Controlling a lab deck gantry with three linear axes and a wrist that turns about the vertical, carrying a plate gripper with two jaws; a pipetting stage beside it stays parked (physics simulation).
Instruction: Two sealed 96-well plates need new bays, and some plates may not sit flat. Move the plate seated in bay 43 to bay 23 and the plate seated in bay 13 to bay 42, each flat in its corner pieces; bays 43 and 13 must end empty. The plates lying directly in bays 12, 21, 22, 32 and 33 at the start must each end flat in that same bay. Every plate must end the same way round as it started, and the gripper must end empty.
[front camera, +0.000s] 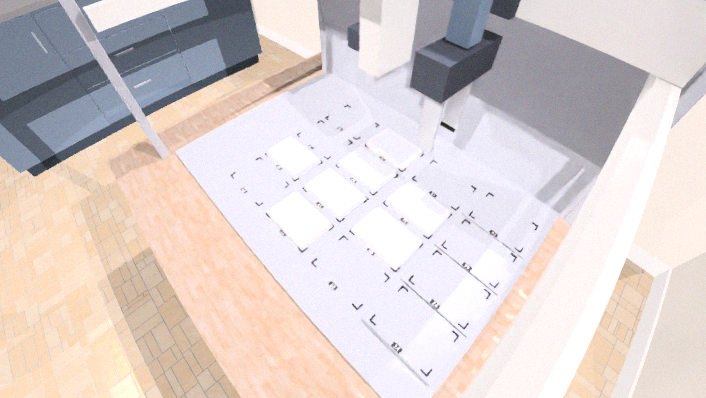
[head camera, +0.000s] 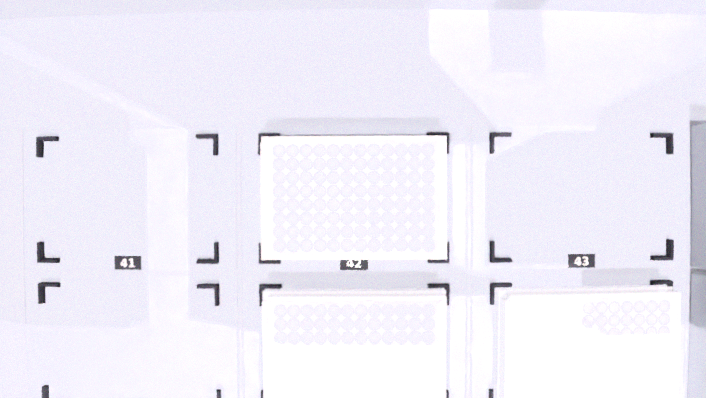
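My gripper hangs raised behind the bay 42 plate in the front view, its jaws apart with no plate between them. The jaws do not show in the head view. A white plate lies in bay 42, looking flat within its corner pieces. Another plate lies in bay 23. Bays 43 and 13 hold no plate. Plates also lie in bay 12, bay 21, bay 22, bay 32 and bay 33; glare hides fine tilt.
The parked pipetting stage hangs to the left of my gripper in the front view. A pale post stands at the left table edge. Corner pieces mark the other bays. Thin ridges run beside the bays at the right of the deck.
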